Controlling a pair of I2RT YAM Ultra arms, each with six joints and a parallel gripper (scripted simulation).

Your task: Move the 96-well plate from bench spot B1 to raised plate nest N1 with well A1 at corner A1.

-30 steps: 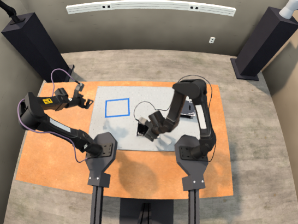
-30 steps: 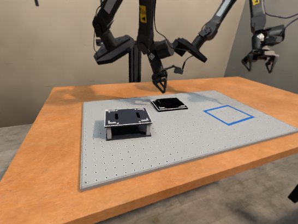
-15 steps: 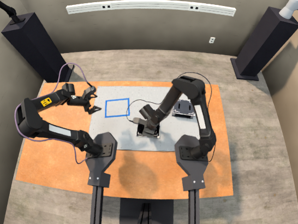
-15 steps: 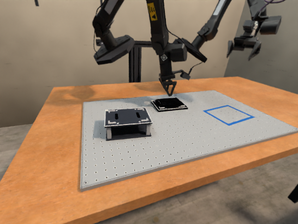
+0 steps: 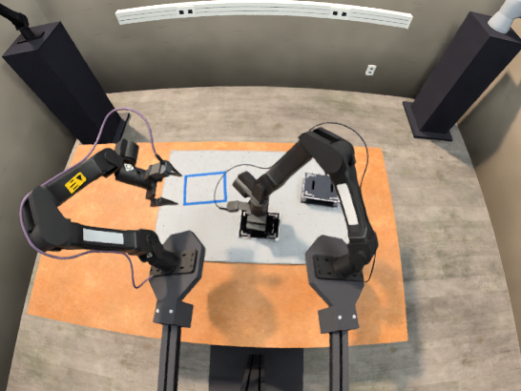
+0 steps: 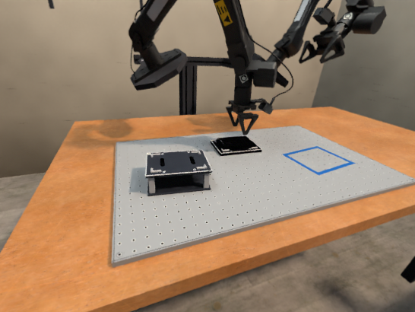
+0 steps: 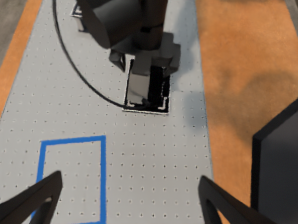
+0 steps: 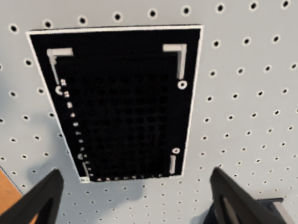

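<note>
Right now my right hand is 1 cm past the black 96-well plate and 6 cm above it.
</note>
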